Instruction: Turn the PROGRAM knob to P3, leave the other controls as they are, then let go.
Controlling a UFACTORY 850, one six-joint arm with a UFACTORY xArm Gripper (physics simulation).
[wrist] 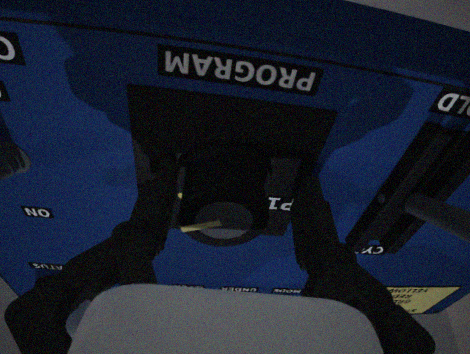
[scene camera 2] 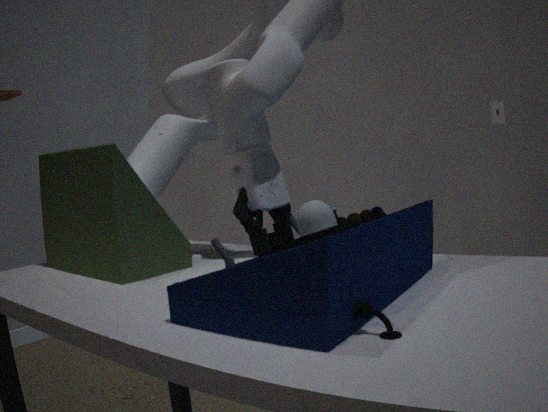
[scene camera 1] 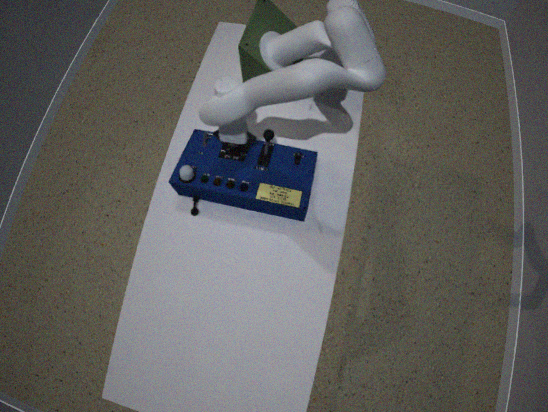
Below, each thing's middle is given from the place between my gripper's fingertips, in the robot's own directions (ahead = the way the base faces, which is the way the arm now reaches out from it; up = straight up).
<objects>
Right now the blue control box point(scene camera 2: 340, 273) is 9 cm ahead of my hand and 5 cm to the left of it.
</objects>
